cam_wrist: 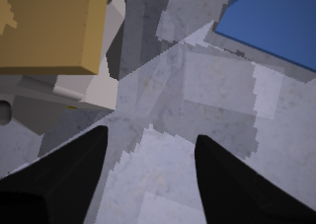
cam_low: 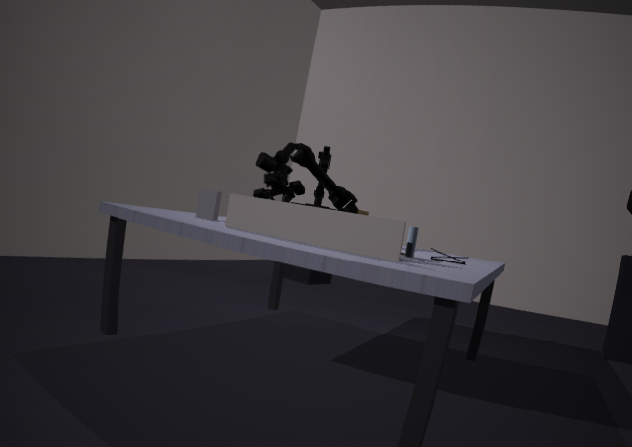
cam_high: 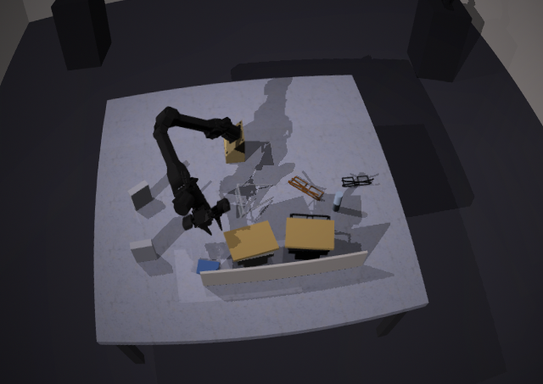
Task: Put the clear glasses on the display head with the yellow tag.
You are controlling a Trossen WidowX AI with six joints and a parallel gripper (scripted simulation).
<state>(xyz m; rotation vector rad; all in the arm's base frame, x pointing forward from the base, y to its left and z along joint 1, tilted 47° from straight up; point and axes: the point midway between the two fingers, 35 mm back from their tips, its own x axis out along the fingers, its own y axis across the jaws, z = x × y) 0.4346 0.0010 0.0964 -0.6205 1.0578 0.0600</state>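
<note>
My gripper tip is 14 cm past the small peg, 16 cm to the left of it and 5 cm above it. From my gripper tip the other things lie so: blue tag: 11 cm ahead, 4 cm to the right, 7 cm below; then long white panel: 14 cm ahead, 25 cm to the left, 2 cm below.
</note>
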